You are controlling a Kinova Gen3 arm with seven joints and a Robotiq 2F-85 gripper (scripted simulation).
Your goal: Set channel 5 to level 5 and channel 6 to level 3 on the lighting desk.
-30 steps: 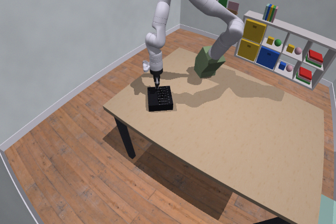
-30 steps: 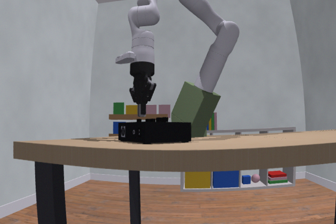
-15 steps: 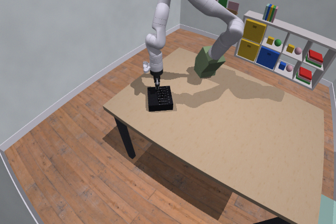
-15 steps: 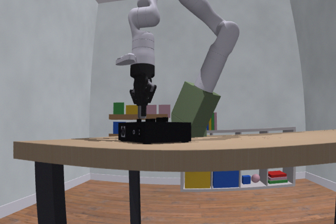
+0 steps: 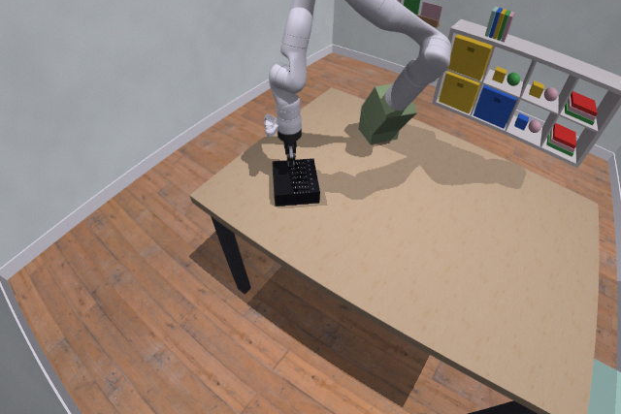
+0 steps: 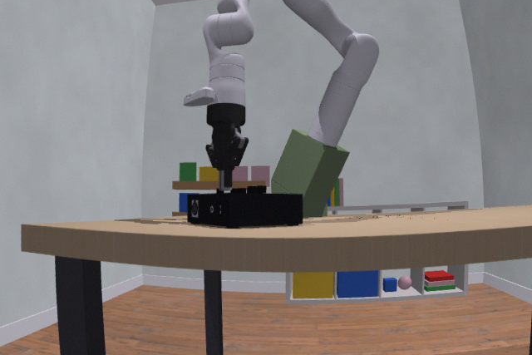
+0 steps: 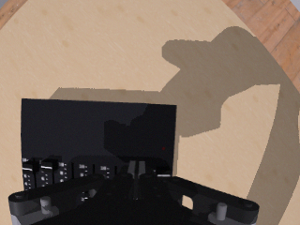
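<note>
Now: hand 2 cm past the channel 6 fader, 1 cm to the right of it and 2 cm above it. The rest, counted from my hand: channel 5 fader 3 cm to the left, 2 cm below.
</note>
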